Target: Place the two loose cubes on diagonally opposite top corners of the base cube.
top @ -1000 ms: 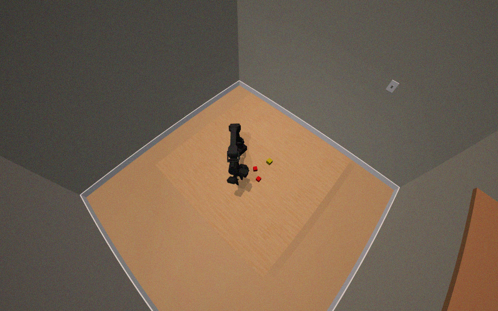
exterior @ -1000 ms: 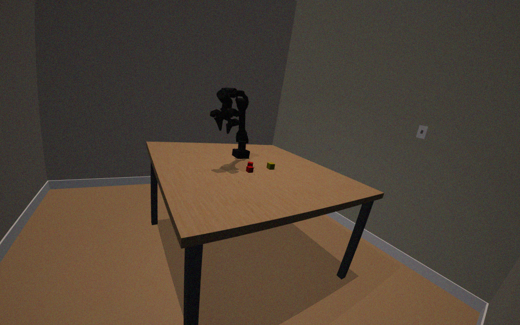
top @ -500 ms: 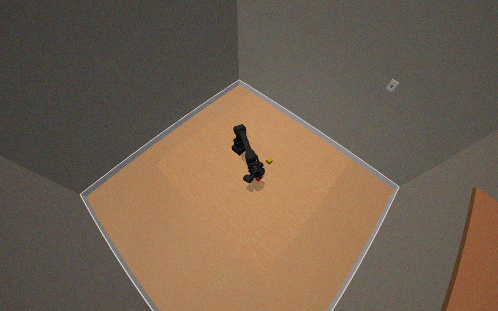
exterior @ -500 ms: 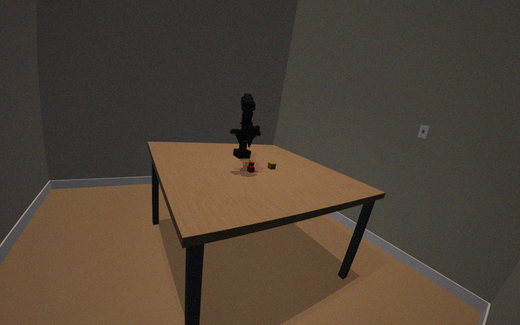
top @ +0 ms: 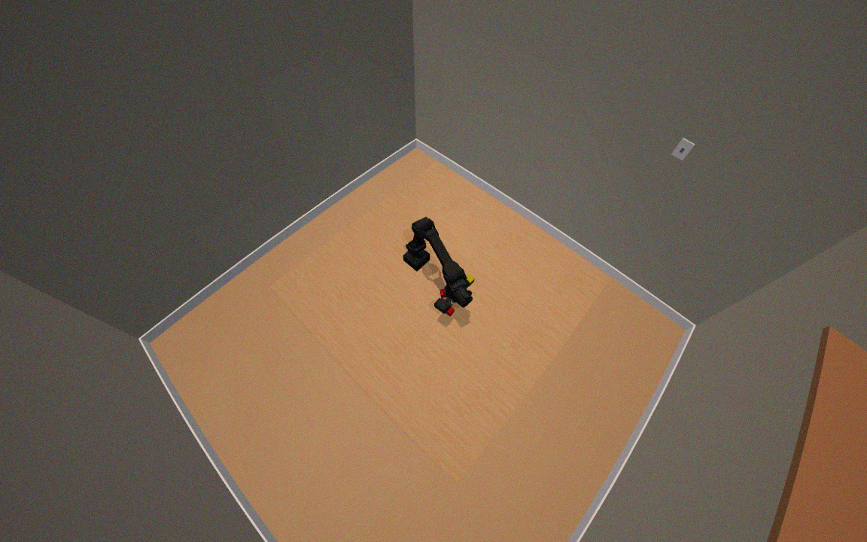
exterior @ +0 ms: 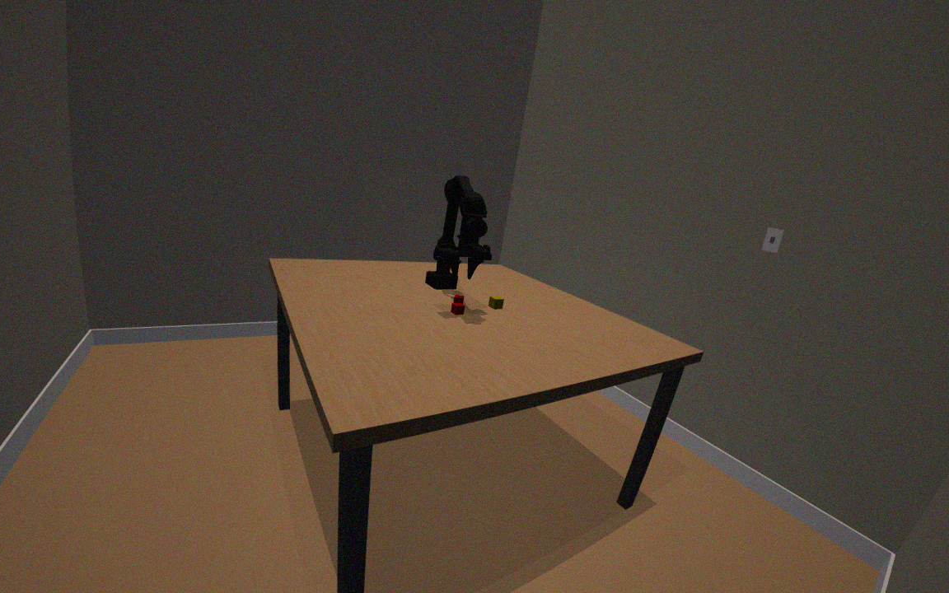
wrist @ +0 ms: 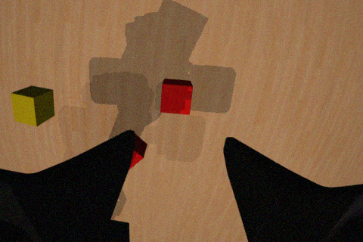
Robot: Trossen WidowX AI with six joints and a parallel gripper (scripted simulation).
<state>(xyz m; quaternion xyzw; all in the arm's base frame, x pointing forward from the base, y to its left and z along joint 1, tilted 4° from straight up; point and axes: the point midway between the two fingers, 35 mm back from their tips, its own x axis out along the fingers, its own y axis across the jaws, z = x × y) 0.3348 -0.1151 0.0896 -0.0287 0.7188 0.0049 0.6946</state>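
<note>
My gripper tip is now 20 cm to the right of the yellow cube, 10 cm above it and 4 cm past it.
</note>
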